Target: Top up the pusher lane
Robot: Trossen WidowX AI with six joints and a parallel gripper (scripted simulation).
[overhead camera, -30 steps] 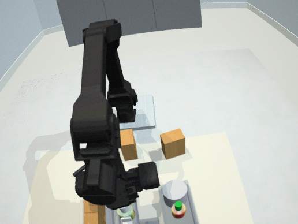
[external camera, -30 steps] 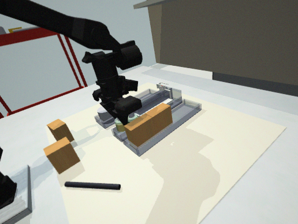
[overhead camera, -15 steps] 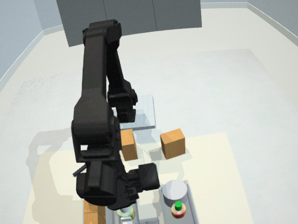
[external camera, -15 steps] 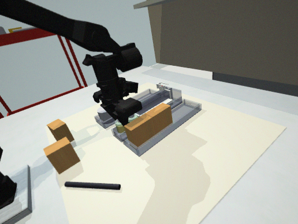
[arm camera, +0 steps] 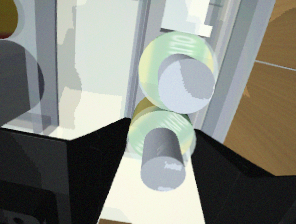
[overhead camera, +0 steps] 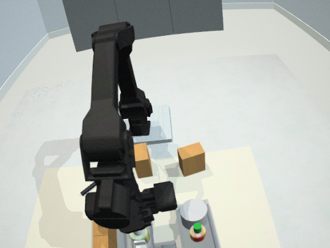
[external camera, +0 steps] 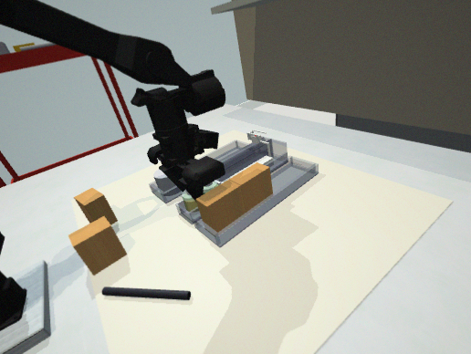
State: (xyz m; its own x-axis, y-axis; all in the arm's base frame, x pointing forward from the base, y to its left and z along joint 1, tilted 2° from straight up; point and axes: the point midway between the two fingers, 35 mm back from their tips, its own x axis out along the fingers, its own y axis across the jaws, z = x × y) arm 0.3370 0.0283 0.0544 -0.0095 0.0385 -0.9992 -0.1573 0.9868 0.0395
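The grey cylinder is 1 cm behind my gripper tip, 13 cm to the left of it and 1 cm below it. Round my gripper tip: white pusher plate: 14 cm ahead, 5 cm to the left, 1 cm above; then black rod: 14 cm behind, 13 cm to the right, 3 cm below; then sprung lane: 14 cm ahead, 5 cm to the left, 2 cm below.
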